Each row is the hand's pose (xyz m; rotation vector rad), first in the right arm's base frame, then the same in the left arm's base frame.
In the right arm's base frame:
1: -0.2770 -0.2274 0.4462 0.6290 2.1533 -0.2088
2: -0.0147 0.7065 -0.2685 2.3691 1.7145 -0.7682
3: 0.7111 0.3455 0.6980 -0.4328 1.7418 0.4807
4: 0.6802 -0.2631 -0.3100 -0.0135 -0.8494 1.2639
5: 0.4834 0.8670 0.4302 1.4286 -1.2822 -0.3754
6: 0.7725 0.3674 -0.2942 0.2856 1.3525 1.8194
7: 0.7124 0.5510 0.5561 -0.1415 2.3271 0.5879
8: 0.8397 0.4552 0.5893 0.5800 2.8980 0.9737
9: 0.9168 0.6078 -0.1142 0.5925 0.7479 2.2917
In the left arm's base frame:
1: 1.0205 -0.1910 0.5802 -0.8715 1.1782 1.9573
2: -0.1737 -0.0839 0.4609 -0.0912 2.8565 1.2804
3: 0.3942 -0.3544 1.5543 -1.0846 -0.2559 2.1346
4: 0.4164 0.7326 1.1011 -1.2797 1.6511 -1.6151
5: -0.1049 -0.5243 1.2115 -2.8220 -0.5146 -0.8062
6: -0.1238 0.4007 1.1666 0.9622 0.3824 -2.3195
7: 0.1545 -0.3621 1.4845 -1.6463 0.3090 2.0903
8: 0.2147 -0.2889 1.6168 2.1202 -1.0730 -1.8263
9: -0.2754 0.1815 1.3667 0.4888 0.4761 -1.8241

